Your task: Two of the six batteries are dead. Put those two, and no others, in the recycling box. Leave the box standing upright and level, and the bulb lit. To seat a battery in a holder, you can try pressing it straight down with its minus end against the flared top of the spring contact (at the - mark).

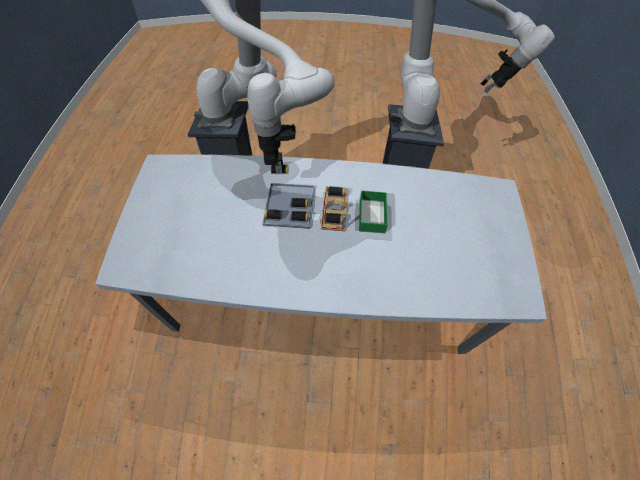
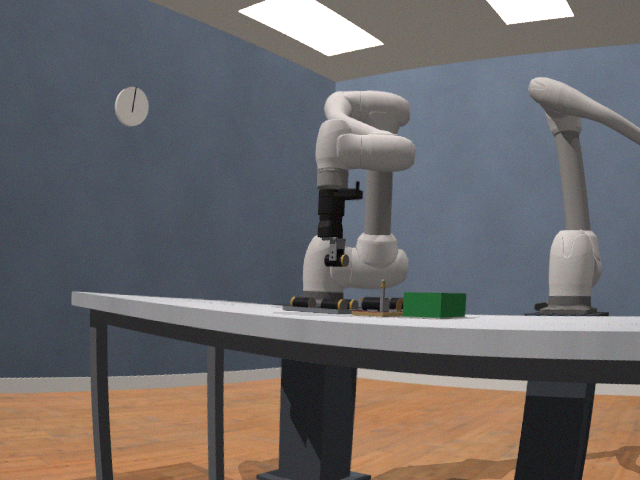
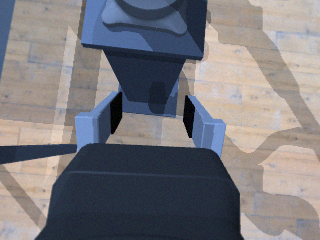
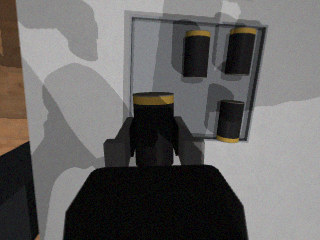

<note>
In view: my left gripper (image 3: pixel 153 106), my right gripper (image 2: pixel 336 261), a green recycling box (image 2: pixel 415 305) and a grey tray (image 1: pixel 279 197).
The grey tray is seen too in image 4 (image 4: pixel 156 44). My right gripper shows as well in image 4 (image 4: pixel 154 128). Image 3 does not show the green recycling box: it is out of frame. Image 4 misses the green recycling box: it is out of frame.
</note>
